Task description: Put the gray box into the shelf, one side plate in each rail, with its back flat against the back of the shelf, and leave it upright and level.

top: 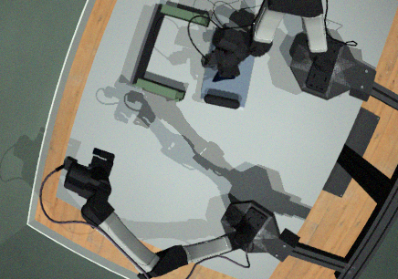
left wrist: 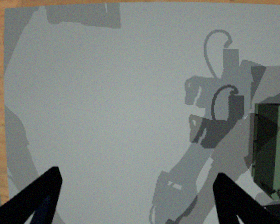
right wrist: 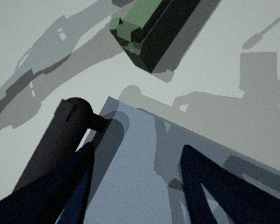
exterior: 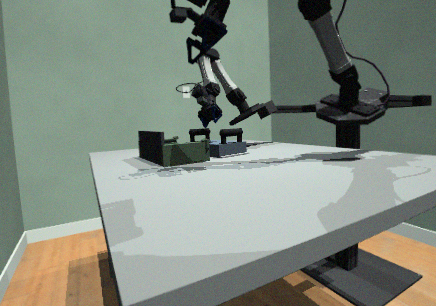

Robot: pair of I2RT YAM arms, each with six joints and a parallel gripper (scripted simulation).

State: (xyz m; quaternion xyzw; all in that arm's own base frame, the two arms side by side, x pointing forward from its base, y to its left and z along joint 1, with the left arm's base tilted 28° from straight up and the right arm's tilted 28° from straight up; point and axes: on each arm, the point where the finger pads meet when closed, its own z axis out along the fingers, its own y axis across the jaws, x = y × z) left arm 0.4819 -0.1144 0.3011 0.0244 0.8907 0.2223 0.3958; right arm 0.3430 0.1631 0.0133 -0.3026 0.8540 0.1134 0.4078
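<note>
Now: the gray box 270 mm behind my left hand, 430 mm to the right of it and 280 mm below it. From my left hand the other things lie so: dark back plate (50 mm ahead, 400 mm to the right, 250 mm below).
The gray box lies 9 cm below my right hand, 4 cm to the right of it and 4 cm behind it. Also, from my right hand: dark back plate 27 cm ahead, 6 cm below, 1 cm to the right.
</note>
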